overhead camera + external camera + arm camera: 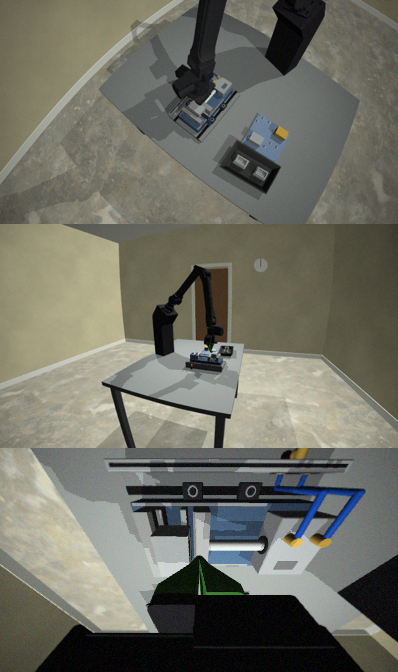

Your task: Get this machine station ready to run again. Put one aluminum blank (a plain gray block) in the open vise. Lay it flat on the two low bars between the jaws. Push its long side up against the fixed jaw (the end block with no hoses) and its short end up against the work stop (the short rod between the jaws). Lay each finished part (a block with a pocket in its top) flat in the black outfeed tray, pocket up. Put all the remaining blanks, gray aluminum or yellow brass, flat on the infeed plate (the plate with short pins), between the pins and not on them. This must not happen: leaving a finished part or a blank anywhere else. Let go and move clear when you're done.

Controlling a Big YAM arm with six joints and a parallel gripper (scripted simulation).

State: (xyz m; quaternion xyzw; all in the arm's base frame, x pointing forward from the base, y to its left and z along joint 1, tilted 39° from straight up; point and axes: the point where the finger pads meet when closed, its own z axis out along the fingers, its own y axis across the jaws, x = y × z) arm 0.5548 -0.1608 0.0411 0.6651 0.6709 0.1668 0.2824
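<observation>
My hand is 5 cm above the moving jaw. The rest, counted from my hand: blue infeed plate: 7 cm behind, 32 cm to the left, 12 cm below; then fixed jaw: 6 cm ahead, 5 cm below; then white rod: 5 cm behind, 5 cm below.
</observation>
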